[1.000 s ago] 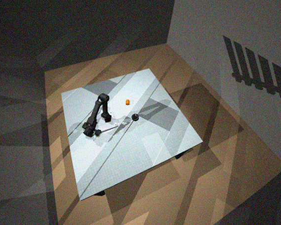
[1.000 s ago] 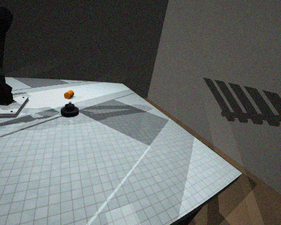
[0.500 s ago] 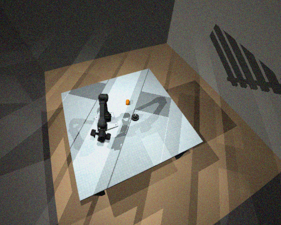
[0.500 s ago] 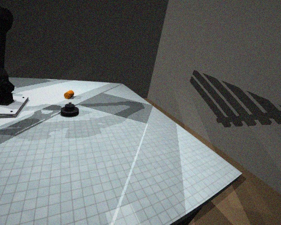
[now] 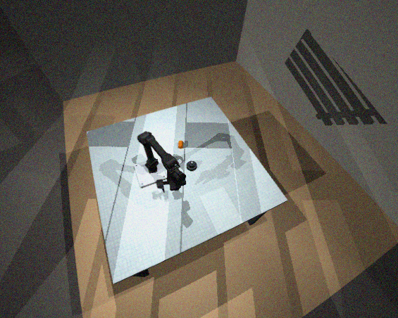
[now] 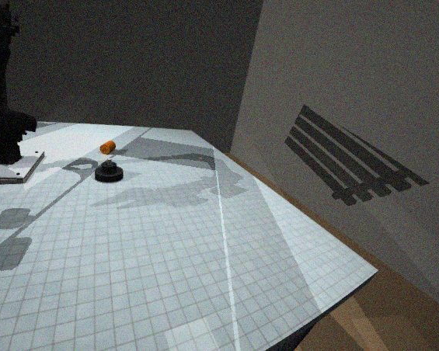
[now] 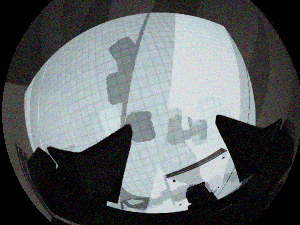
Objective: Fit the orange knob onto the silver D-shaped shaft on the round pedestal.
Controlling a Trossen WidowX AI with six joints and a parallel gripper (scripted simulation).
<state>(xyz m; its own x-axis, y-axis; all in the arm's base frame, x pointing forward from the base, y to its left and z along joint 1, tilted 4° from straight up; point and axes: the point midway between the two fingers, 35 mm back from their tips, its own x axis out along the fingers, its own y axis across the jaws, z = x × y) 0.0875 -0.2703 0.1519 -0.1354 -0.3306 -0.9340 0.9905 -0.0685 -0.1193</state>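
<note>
The orange knob is 44 cm to the left of my gripper tip, 19 cm ahead of it and 12 cm below it. The rest, counted from my gripper tip: dark round pedestal: 23 cm to the left, 22 cm ahead, 11 cm below.
</note>
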